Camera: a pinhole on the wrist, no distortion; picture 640 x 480 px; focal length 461.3 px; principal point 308.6 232.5 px. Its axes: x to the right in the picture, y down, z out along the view. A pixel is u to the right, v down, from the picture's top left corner.
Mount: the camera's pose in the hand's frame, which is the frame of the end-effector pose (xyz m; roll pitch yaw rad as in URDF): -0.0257 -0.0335 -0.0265 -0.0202 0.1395 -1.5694
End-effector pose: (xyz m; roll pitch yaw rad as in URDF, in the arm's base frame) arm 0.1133 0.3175 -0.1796 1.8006 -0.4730 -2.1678
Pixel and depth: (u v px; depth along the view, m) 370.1 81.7 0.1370
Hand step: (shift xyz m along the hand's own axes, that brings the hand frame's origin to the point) -0.0677 -0.0708 0.1075
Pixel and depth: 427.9 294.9 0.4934
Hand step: 0.0513 -0.2282 0.4429
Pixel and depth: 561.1 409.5 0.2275
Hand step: 0.0664 -0.1881 0.1797
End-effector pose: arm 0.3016 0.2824 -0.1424 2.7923 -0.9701 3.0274
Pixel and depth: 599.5 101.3 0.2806
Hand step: -0.0995 -0.2481 0.2283
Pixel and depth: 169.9 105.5 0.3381
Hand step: -0.1120 0.0198 0.3242
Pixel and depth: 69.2 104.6 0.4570
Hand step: -0.1434 0.1373 0.4615
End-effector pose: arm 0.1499 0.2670 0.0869 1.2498 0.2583 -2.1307
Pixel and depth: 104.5 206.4 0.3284
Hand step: -0.0378 0.0647 0.3192
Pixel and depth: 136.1 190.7 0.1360
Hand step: -0.0353 -0.0021 0.1155
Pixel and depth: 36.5 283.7 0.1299
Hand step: -0.0087 0.0244 0.1125
